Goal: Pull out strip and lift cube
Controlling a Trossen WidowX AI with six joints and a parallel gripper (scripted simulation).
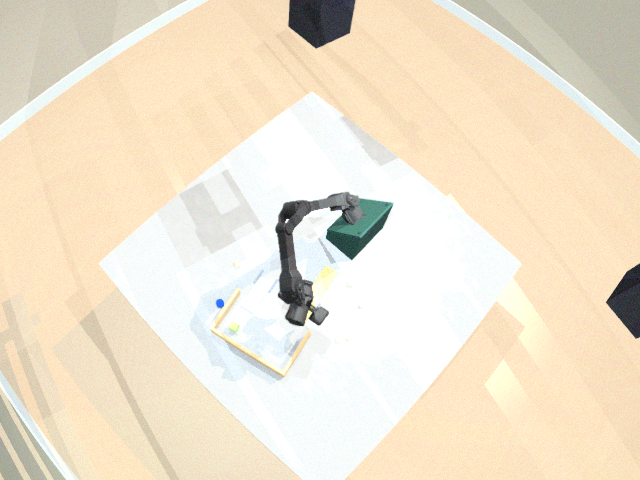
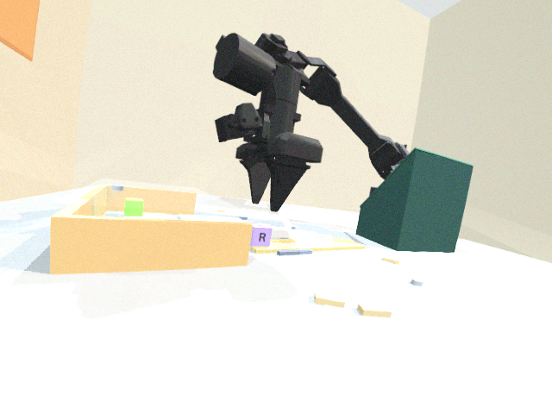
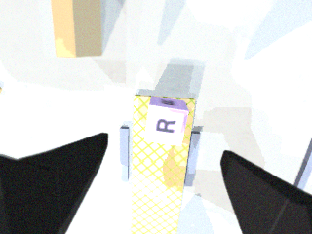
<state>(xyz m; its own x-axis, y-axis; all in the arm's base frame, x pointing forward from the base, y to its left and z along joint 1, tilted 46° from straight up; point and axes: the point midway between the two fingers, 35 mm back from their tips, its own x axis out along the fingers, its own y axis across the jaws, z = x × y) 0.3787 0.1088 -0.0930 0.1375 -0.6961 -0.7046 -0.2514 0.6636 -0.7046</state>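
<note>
Right now my gripper tip is 40 mm above the purple cube marked r. Also, from my gripper tip: gridded strip 100 mm behind, 60 mm below, 30 mm to the right.
</note>
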